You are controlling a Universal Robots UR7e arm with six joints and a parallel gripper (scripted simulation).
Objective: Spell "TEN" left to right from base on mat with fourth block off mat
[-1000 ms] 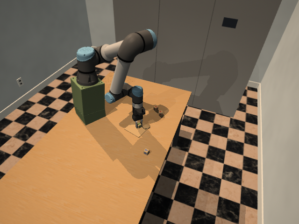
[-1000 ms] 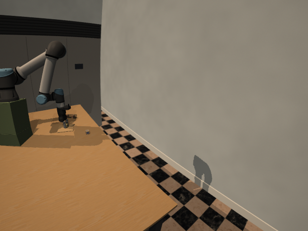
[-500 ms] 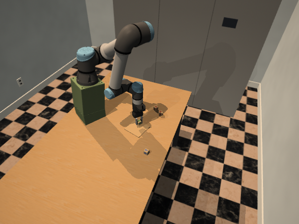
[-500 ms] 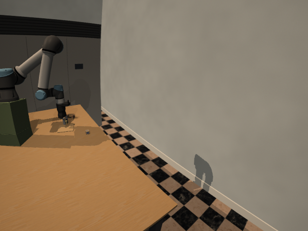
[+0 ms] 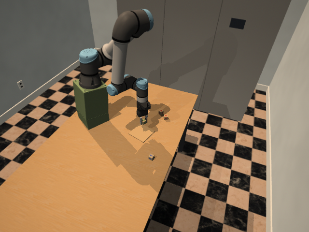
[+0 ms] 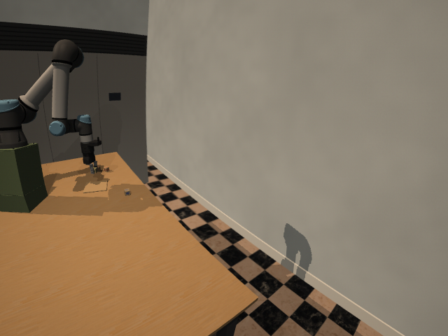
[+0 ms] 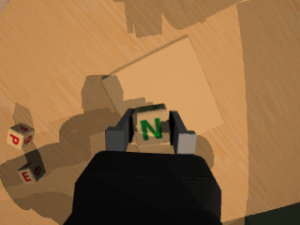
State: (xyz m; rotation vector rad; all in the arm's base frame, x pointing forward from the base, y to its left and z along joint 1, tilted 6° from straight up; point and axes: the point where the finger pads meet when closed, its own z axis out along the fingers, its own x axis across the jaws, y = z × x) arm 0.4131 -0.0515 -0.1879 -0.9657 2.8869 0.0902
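Now: hand 110 mm above the mat, 10 mm to the left of it and 10 mm past it.
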